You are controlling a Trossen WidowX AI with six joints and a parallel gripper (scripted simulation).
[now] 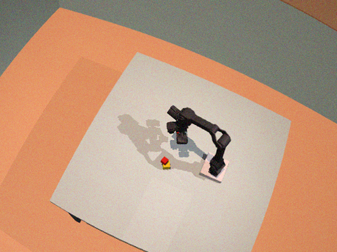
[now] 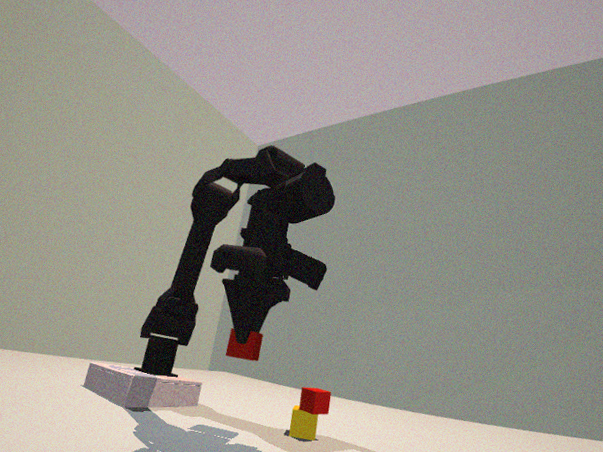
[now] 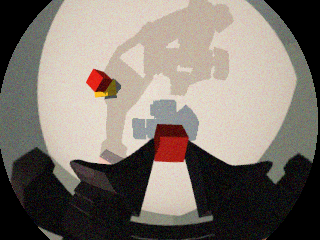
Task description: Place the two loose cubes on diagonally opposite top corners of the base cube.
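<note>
My gripper tip is 170 mm to the right of the red cube, 70 mm above it and 10 mm past it. The rest, counted from my gripper tip: yellow cube: 170 mm to the left, 110 mm below, 30 mm behind.
</note>
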